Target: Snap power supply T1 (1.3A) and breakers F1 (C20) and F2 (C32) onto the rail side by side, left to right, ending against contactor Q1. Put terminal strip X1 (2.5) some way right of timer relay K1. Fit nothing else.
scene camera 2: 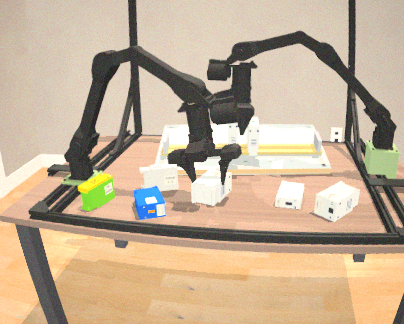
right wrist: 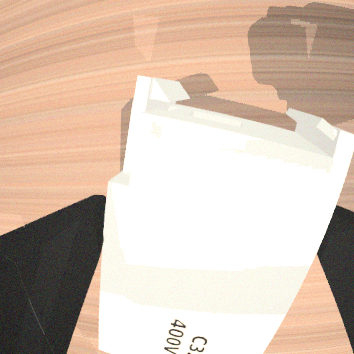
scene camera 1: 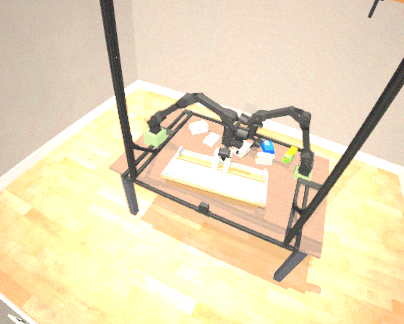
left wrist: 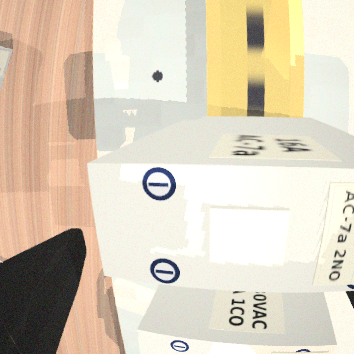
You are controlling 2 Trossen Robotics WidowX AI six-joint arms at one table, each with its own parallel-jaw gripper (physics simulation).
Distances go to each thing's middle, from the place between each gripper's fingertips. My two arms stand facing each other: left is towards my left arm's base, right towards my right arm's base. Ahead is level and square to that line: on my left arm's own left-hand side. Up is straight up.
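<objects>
The yellow rail (left wrist: pixel 212 21) is 1 cm above my right hand, 25 cm behind it and 12 cm to the left of it. I see the white baseplate with yellow rail (scene camera 2: pixel 317 142) 1 cm above my right hand, 30 cm behind it and 12 cm to the left of it, while the white mounting plate (scene camera 2: pixel 288 163) is 30 cm behind my right hand and 12 cm to the left of it. As for the green-and-yellow module (scene camera 2: pixel 96 192), it is 1 cm below my right hand, 1 cm ahead of it and 30 cm to the right of it.
The yellow rail is 70 mm below my left hand, 30 mm behind it and 10 mm to the left of it. The white baseplate with yellow rail is 70 mm below my left hand too, 80 mm behind it and 20 mm to the left of it. I find the white mounting plate 80 mm below my left hand, 80 mm behind it and 20 mm to the left of it, and the green-and-yellow module is 90 mm below my left hand, 240 mm ahead of it and 410 mm to the right of it.
</objects>
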